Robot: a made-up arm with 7 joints.
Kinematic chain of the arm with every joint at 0, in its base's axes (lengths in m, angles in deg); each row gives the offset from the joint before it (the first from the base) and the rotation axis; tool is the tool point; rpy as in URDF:
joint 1: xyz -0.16 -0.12 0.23 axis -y
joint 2: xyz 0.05 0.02 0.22 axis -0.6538 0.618 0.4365
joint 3: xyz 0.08 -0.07 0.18 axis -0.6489 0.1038 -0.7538
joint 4: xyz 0.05 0 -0.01 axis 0.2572 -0.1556 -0.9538
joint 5: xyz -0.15 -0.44 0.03 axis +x
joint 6: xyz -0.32 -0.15 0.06 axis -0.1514 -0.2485 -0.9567
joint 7: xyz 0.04 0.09 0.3 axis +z
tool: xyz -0.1 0.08 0.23 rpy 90 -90 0
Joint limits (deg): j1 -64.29..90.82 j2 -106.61..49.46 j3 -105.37..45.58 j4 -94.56..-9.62 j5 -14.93..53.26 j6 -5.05..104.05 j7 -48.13..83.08
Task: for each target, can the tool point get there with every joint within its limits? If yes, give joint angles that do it. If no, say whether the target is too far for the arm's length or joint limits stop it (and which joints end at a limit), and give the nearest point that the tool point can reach.
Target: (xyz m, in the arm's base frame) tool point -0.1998 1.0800 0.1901
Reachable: no: joint limits stop it (at a limit: joint 1, joint 2, joint 3, joint 4, joint 5) | nearest point -0.9195 0.4337 0.2986 | short by 0.973 m
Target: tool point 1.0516 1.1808 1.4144
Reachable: no: too far | nearest point 0.7168 0.7254 1.0871 | short by 0.653 m
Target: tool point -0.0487 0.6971 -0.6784
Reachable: no: joint limits stop it (at a limit: joint 1, joint 2, joint 3, joint 5, joint 6, joint 7) | nearest point 0.1501 0.5773 -0.8292 | short by 0.277 m
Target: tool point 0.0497 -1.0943 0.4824
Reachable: yes | joints 42.93 -53.59 -84.03 -24.45 -1.10 21.22 59.41
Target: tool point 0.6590 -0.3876 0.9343
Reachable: yes | joints -6.94 27.61 -53.57 -54.04 -2.85 68.51 -14.14
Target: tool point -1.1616 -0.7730 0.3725
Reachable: yes | joints 62.81 -47.05 30.76 -83.35 -8.92 40.98 48.39
